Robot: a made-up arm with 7 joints.
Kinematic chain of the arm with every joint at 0, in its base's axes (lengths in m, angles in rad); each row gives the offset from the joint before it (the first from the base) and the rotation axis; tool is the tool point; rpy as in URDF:
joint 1: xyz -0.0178 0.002 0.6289 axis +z
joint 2: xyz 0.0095 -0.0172 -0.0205 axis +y
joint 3: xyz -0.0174 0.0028 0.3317 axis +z
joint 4: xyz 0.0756 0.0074 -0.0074 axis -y
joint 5: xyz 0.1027 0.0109 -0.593 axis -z
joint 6: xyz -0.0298 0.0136 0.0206 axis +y
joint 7: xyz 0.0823 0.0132 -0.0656 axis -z
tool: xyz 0.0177 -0.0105 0.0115 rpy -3.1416 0 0
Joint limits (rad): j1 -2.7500..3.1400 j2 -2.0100..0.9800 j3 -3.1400..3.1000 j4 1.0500..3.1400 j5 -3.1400..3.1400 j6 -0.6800..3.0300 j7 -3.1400..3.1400
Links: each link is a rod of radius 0.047 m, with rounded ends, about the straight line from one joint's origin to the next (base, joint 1, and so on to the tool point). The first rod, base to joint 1, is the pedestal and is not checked.
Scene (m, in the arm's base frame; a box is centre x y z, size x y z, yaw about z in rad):
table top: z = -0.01
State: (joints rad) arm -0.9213 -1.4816 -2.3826 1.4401 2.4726 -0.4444 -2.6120
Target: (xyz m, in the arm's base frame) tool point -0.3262 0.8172 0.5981
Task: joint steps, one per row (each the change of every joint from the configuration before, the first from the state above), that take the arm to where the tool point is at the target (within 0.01 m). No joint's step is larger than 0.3 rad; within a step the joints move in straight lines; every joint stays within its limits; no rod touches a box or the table.
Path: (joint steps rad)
1: -0.1952 0.2016 -0.0791 0.1806 -0.0229 -0.0062 0.0013
2: -0.1953 0.2017 -0.0791 0.1806 -0.0230 -0.0061 0.0014
3: -0.1952 0.2016 -0.0791 0.1806 -0.0229 -0.0062 0.0013

